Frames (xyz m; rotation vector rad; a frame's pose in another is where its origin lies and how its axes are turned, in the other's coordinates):
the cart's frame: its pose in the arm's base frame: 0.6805 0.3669 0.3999 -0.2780 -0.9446 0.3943
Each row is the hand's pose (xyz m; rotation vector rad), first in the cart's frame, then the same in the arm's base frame.
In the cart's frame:
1: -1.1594 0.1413 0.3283 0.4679 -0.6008 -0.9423
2: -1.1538 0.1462 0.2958 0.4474 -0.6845 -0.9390
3: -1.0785 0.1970 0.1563 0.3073 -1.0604 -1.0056
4: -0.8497 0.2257 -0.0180 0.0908 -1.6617 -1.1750
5: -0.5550 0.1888 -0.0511 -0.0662 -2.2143 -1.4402
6: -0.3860 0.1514 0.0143 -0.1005 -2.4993 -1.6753
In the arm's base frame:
1: -0.2269 -0.0019 -0.3161 0.7441 -1.4092 -0.2030
2: -0.1980 0.0030 -0.3321 0.7479 -1.4925 -0.2024
3: -0.0537 0.0736 -0.3756 0.7670 -1.8722 -0.3107
4: 0.2044 0.1905 -0.3180 0.8634 -2.4487 -0.5915
5: 0.3936 0.2863 -0.1075 -1.0220 2.6886 0.9477
6: 0.4356 0.3318 0.0669 -1.0209 2.2830 1.0303

